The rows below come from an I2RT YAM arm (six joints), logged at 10 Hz.
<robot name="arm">
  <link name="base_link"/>
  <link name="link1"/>
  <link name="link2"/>
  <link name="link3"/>
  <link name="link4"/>
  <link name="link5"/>
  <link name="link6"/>
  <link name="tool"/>
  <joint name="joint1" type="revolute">
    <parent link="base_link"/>
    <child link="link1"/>
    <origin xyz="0 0 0.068" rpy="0 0 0"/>
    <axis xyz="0 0 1"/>
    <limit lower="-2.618" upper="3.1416"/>
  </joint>
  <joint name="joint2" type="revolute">
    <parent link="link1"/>
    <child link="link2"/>
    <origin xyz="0.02 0.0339 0.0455" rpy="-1.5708 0 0"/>
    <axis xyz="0 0 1"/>
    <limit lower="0" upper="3.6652"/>
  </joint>
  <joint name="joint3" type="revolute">
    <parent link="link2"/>
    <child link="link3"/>
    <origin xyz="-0.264 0 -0.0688" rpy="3.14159 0 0"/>
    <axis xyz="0 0 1"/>
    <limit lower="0" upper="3.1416"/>
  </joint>
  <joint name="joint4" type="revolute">
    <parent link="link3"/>
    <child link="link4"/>
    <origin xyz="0.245 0.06 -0.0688" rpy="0 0 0"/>
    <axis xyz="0 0 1"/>
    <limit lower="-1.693" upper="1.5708"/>
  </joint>
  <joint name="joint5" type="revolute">
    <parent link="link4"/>
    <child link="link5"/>
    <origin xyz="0.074 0.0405 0.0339" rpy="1.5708 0 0"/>
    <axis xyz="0 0 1"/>
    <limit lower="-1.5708" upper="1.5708"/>
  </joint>
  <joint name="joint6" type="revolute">
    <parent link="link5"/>
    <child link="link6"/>
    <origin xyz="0.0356 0 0.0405" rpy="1.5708 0 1.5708"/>
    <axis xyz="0 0 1"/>
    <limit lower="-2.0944" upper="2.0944"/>
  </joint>
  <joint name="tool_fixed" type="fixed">
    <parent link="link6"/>
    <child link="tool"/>
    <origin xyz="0 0 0" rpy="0 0 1.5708"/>
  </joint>
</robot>
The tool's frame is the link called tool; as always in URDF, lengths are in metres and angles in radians.
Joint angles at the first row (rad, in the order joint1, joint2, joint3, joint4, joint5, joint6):
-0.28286 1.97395 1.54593 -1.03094 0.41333 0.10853
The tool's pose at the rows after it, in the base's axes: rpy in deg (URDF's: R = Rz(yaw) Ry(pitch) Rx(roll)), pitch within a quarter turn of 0, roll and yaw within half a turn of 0; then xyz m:
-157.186, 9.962, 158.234, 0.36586, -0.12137, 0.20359
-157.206, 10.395, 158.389, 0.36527, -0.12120, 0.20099
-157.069, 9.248, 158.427, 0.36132, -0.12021, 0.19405
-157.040, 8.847, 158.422, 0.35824, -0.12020, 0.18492
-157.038, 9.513, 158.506, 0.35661, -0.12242, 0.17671
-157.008, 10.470, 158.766, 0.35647, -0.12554, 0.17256
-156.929, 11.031, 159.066, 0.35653, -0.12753, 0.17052
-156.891, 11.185, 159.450, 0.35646, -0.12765, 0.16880
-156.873, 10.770, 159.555, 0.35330, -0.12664, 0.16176
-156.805, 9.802, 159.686, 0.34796, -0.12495, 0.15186
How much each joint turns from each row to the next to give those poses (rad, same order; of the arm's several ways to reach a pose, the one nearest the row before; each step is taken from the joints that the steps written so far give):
-0.00039 -0.00113 -0.00149 0.02134 -0.00038 -0.00459
0.00000 -0.00381 -0.01642 0.02139 -0.00001 -0.00305
-0.00037 -0.00193 -0.02978 0.00800 0.00040 -0.00075
-0.00229 0.00001 -0.03698 0.03090 -0.00040 -0.00228
-0.00688 0.00000 -0.03472 0.04998 0.00001 -0.00917
-0.00801 -0.00003 -0.01870 0.04081 0.00000 -0.01375
-0.00495 0.00002 -0.00954 0.02366 0.00038 -0.01104
-0.00039 0.00000 -0.00762 0.01334 -0.00039 -0.00764
0.00000 -0.00037 -0.02973 0.02288 -0.00037 -0.00190
0.00000 0.00001 -0.04122 0.02520 0.00000 -0.00229

